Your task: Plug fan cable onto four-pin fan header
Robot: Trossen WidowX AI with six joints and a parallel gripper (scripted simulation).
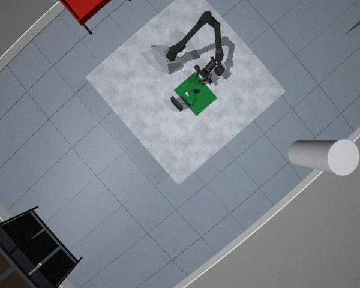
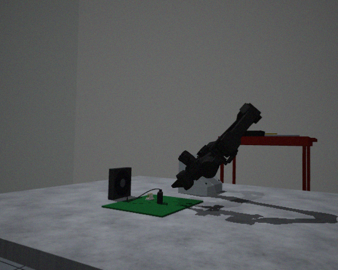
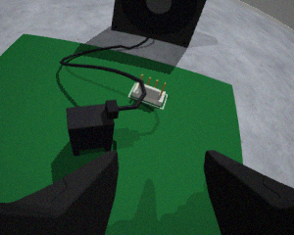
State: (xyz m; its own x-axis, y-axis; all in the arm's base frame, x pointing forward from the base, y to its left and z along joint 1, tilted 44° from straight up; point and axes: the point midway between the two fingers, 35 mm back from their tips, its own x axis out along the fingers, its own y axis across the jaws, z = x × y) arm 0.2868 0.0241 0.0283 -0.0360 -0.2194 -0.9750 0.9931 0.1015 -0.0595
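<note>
My gripper tip is now 4 cm short of the black plug, 4 cm to the left of it and 5 cm above it. Also, from my gripper tip: four-pin header: 10 cm to the right, 7 cm below; black fan: 23 cm to the right, 1 cm below; green board: 5 cm ahead, 5 cm to the right, 8 cm below.
</note>
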